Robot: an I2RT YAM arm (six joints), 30 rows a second.
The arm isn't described. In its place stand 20 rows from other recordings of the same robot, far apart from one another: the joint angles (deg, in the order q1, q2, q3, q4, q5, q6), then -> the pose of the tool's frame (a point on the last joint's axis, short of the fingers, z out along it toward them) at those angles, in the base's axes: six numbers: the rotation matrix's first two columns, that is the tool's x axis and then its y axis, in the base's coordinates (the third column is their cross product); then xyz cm.
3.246 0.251 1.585 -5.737 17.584 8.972 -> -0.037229, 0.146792, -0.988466, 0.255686, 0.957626, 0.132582, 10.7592, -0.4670, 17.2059
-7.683 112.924 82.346 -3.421 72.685 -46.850 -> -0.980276, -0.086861, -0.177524, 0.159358, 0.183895, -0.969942, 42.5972, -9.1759, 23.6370
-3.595 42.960 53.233 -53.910 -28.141 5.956 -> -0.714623, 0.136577, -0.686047, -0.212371, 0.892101, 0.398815, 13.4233, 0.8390, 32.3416
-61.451 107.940 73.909 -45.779 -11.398 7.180 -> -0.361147, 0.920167, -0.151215, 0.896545, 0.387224, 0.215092, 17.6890, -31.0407, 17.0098
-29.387 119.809 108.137 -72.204 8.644 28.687 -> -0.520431, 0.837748, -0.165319, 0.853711, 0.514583, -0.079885, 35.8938, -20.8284, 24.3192
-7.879 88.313 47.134 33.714 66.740 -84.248 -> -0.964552, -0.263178, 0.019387, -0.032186, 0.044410, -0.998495, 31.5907, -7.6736, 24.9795
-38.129 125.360 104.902 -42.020 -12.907 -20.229 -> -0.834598, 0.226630, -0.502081, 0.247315, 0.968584, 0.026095, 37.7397, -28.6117, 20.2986
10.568 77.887 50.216 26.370 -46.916 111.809 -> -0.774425, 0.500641, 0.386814, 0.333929, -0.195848, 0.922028, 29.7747, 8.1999, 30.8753
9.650 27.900 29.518 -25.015 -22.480 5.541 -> -0.438013, 0.016024, -0.898826, -0.460707, 0.854560, 0.239745, 12.3905, 3.4876, 26.1481
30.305 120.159 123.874 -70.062 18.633 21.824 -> -0.870760, -0.100906, -0.481243, -0.047154, 0.991343, -0.122541, 38.2552, 21.0416, 31.8830
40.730 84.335 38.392 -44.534 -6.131 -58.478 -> 0.156277, -0.983902, -0.086687, -0.984788, -0.161963, 0.062934, 15.4015, 13.7632, 13.2474
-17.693 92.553 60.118 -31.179 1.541 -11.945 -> -0.900203, 0.070000, -0.429807, 0.131728, 0.984528, -0.115551, 30.4022, -9.7990, 19.8306
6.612 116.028 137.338 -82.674 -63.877 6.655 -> -0.921380, -0.055435, -0.384689, -0.373865, 0.396924, 0.838258, 37.9022, 7.6113, 41.6954
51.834 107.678 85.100 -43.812 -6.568 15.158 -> -0.758152, -0.544245, -0.359169, -0.633158, 0.746138, 0.205887, 23.9791, 31.1683, 22.6160
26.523 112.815 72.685 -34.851 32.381 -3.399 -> -0.847673, -0.479019, -0.228016, -0.303737, 0.790590, -0.531707, 34.4342, 15.0547, 14.4304
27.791 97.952 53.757 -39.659 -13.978 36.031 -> -0.990901, 0.122986, 0.054687, 0.132993, 0.957165, 0.257194, 24.8673, 14.0781, 13.9270
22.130 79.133 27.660 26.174 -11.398 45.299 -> -0.658571, 0.484362, -0.575915, -0.094800, 0.705819, 0.702020, 24.5816, 10.7561, 17.1937
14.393 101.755 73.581 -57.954 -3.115 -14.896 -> -0.869207, -0.488064, -0.079195, -0.491727, 0.870045, 0.035035, 31.4786, 8.2780, 19.9882
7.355 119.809 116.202 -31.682 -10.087 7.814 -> -0.604040, 0.056998, -0.794913, -0.187439, 0.959299, 0.211216, 48.3719, 6.8725, 32.4040
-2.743 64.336 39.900 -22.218 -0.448 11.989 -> -0.701717, 0.241576, -0.670249, 0.192455, 0.970059, 0.148144, 22.8517, -1.0670, 22.5030
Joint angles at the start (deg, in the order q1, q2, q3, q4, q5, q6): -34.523, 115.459, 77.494, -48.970, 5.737, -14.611
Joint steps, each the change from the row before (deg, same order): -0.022, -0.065, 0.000, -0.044, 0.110, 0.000; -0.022, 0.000, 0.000, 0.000, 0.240, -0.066; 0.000, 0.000, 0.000, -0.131, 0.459, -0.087; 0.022, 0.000, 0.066, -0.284, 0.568, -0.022; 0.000, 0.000, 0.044, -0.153, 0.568, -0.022; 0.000, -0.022, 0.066, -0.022, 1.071, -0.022; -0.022, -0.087, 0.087, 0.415, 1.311, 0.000; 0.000, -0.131, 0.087, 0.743, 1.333, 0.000; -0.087, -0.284, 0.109, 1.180, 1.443, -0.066; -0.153, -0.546, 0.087, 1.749, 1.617, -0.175; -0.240, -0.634, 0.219, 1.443, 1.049, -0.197; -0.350, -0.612, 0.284, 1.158, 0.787, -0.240; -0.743, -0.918, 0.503, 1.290, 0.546, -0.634
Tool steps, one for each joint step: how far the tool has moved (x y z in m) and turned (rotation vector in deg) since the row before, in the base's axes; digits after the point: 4 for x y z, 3 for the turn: -0.0002, -0.0001, 0.0004, -0.102, 0.045, -0.028; -0.0002, -0.0002, 0.0000, -0.196, 0.144, 0.031; -0.0004, -0.0001, 0.0000, -0.301, 0.378, 0.062; -0.0004, 0.0000, 0.0003, -0.343, 0.504, 0.016; -0.0003, -0.0002, 0.0002, -0.405, 0.414, -0.005; -0.0002, -0.0006, 0.0005, -0.918, 0.555, -0.028; 0.0003, -0.0014, 0.0011, -1.412, 0.258, -0.090; 0.0009, -0.0016, 0.0014, -1.641, -0.037, -0.087; 0.0012, -0.0026, 0.0026, -2.073, -0.463, -0.149; 0.0015, -0.0035, 0.0044, -2.670, -0.997, -0.181; 0.0012, -0.0035, 0.0055, -2.159, -1.230, -0.223; 0.0005, -0.0038, 0.0057, -1.814, -1.153, -0.281; -0.0006, -0.0061, 0.0088, -2.027, -1.658, -0.284
